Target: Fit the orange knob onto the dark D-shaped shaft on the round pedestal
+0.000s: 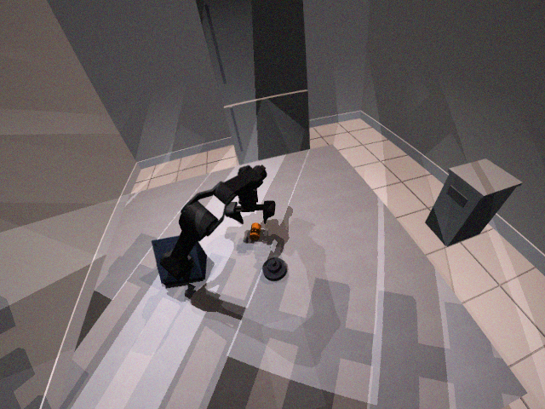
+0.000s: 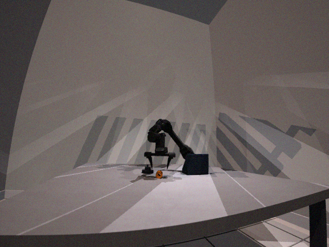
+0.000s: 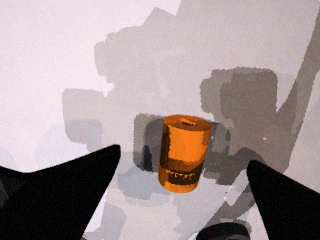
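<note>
Now: gripper tip 1 cm to the left of the orange knob and 3 cm above it. Round my gripper tip: round pedestal 2 cm ahead, 20 cm to the right, 2 cm below.
</note>
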